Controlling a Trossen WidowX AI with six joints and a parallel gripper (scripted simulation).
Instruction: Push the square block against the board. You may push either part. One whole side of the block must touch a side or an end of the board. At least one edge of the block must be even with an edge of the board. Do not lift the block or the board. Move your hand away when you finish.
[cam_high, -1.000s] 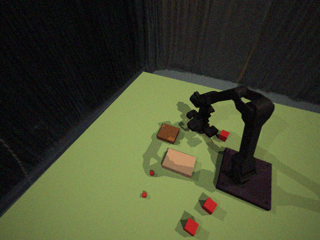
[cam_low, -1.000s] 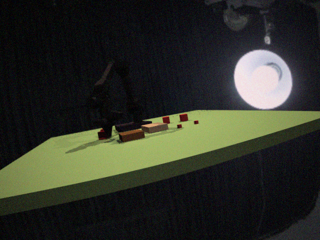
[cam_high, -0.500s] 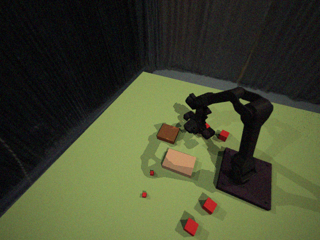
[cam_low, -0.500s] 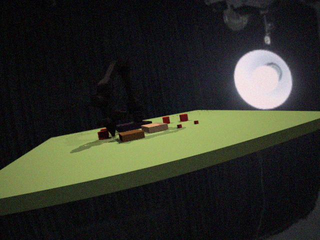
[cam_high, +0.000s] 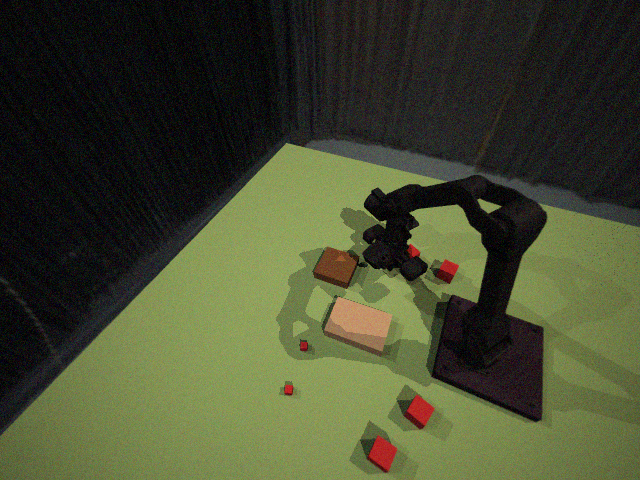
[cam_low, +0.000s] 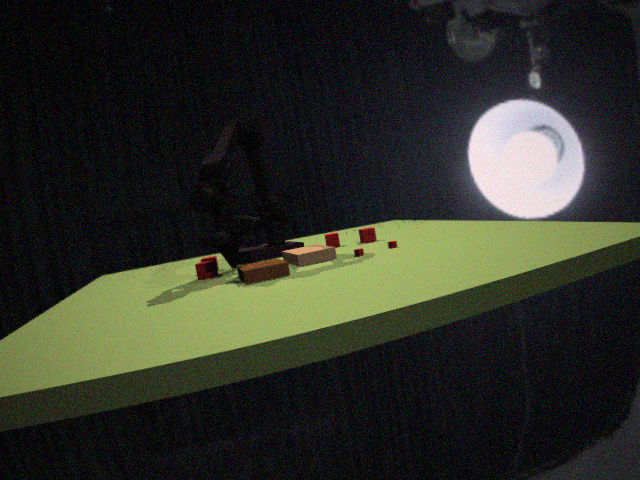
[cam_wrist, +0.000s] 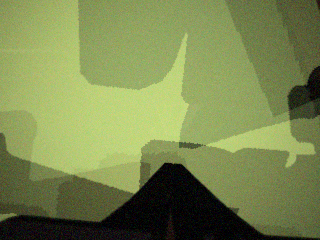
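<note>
The square block is 140 mm ahead of my gripper tip and 40 mm to the left of it. Also, from my gripper tip: board (190 mm to the left, 40 mm ahead).
</note>
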